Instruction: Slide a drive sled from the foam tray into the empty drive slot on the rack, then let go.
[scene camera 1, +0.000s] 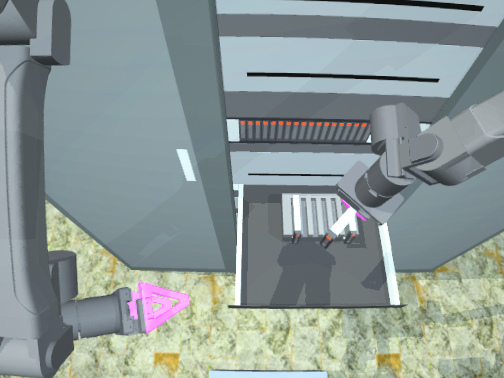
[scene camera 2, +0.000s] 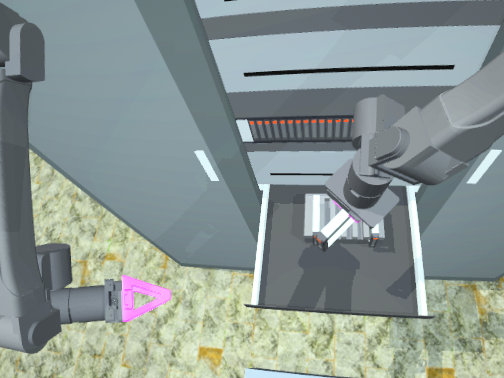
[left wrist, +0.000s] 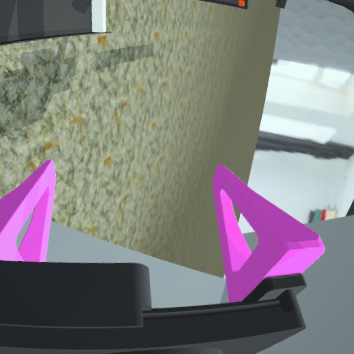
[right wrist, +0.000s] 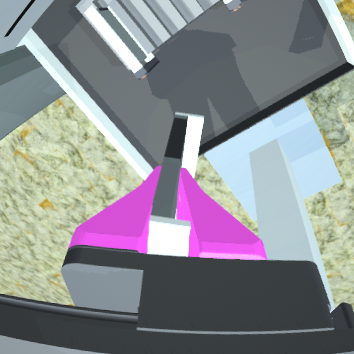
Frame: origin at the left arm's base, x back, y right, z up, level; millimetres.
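Seen in the pictures: left gripper, fingertip midpoint: (scene camera 1: 179, 301) (scene camera 2: 168, 296) (left wrist: 136, 169); right gripper, fingertip midpoint: (scene camera 1: 351, 208) (scene camera 2: 352, 209) (right wrist: 170, 175).
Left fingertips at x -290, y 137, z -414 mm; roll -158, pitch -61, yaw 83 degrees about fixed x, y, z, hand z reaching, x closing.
Pixels of each thing's top centre, then the offset from my left fingertips to it. "spot": a spot on its surface instead. Level surfaces: height alone.
- grey slotted foam tray, top centre: (scene camera 2: 343, 214) (scene camera 1: 319, 213) dx -308, dy +313, dz -332 mm
- white drive sled, top centre: (right wrist: 115, 42) (scene camera 2: 316, 214) (scene camera 1: 297, 214) dx -281, dy +238, dz -275 mm
- dark sled, top centre: (right wrist: 156, 307) (scene camera 2: 344, 211) (scene camera 1: 351, 209) dx -155, dy +292, dz +31 mm
- drawer, surface spot: (scene camera 1: 239, 260) (scene camera 2: 258, 260) spot: dx -172, dy +82, dz -354 mm
- light blue plate, surface height: dz -1093 mm
The grey slotted foam tray (scene camera 1: 287, 216) (scene camera 2: 308, 220) lies in the pulled-out drawer. A white drive sled (scene camera 1: 296, 212) stands at its left, another sled (scene camera 1: 353, 234) (scene camera 2: 374, 236) at its right. My right gripper (scene camera 1: 354, 211) (scene camera 2: 346, 212) (right wrist: 170, 175) is shut on a white and dark sled (scene camera 1: 341, 224) (scene camera 2: 336, 230) (right wrist: 194, 142), held slanting above the tray. My left gripper (scene camera 1: 188, 300) (scene camera 2: 170, 295) (left wrist: 136, 169) is open and empty, left of the drawer. The rack's row of orange-tipped drives (scene camera 1: 305, 131) (scene camera 2: 295, 130) is partly behind my right arm; I cannot make out the empty slot.
The drawer (scene camera 1: 239, 260) (scene camera 2: 258, 255) has raised white side walls. Large grey cabinet panels (scene camera 1: 115, 150) (scene camera 2: 120, 125) flank the rack on the left and right. In the right wrist view a pale post (right wrist: 280, 200) rises beside a light blue plate (right wrist: 305, 135) in front of the drawer.
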